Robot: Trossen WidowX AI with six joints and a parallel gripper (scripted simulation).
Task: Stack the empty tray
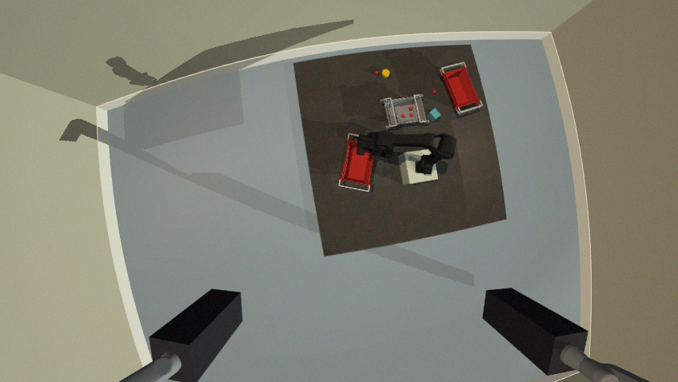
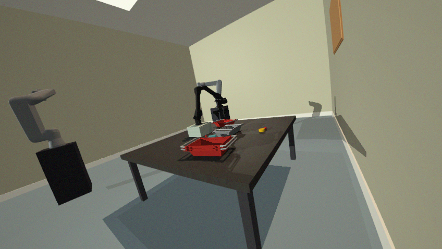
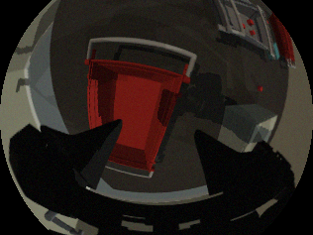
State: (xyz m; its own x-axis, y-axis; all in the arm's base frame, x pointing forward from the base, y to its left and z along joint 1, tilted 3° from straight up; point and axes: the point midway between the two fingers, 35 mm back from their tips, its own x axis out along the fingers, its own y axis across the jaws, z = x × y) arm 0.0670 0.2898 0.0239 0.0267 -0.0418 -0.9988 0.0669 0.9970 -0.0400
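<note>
Now: gripper tip 70 mm to the right of the red tray, 70 mm above it and 40 mm past it. Also, from my gripper tip: yellow piece (570 mm ahead, 110 mm to the right, 100 mm below); teal cube (420 mm to the right, 300 mm ahead, 90 mm below).
</note>
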